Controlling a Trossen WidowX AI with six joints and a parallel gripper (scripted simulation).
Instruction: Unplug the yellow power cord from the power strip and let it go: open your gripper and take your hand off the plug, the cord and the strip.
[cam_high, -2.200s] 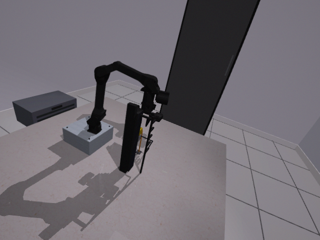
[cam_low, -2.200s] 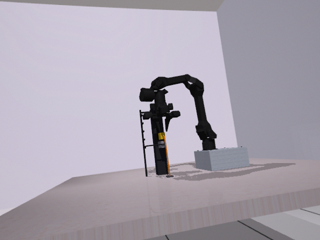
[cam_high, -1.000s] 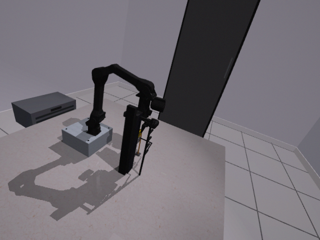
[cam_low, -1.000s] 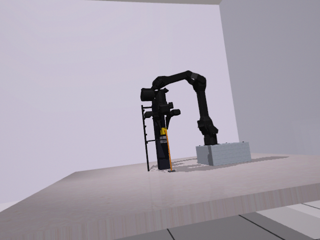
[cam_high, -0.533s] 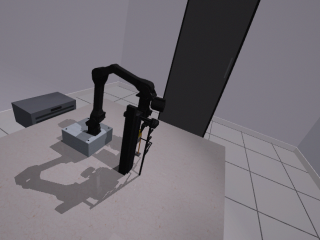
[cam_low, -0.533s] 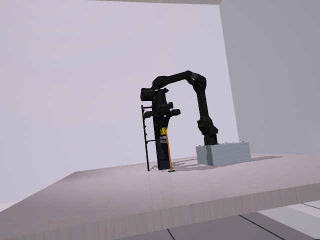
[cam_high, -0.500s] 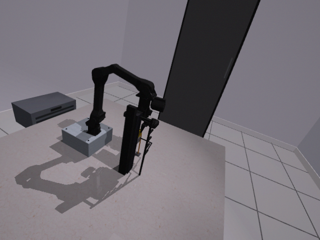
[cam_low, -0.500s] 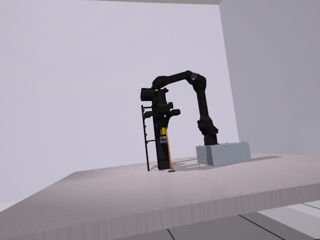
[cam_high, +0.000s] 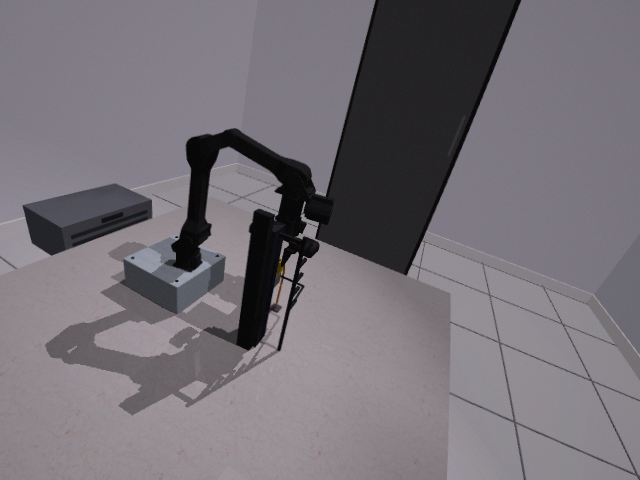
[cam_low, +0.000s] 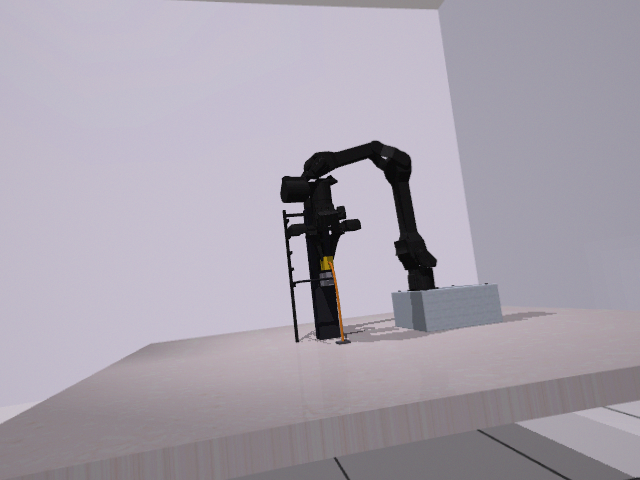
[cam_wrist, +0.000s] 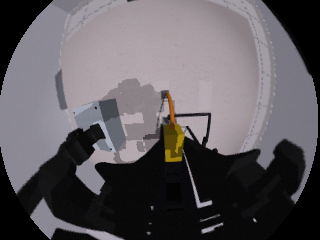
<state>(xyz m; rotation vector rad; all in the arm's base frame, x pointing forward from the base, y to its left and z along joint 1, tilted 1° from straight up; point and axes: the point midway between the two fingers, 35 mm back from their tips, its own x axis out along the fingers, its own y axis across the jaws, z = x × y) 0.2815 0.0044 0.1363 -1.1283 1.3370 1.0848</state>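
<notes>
Right now my gripper tip is 100 mm to the left of the black ladder-like rack, 70 mm short of it and 20 mm above it. Round my gripper tip: yellow plug: 30 mm to the right.
</notes>
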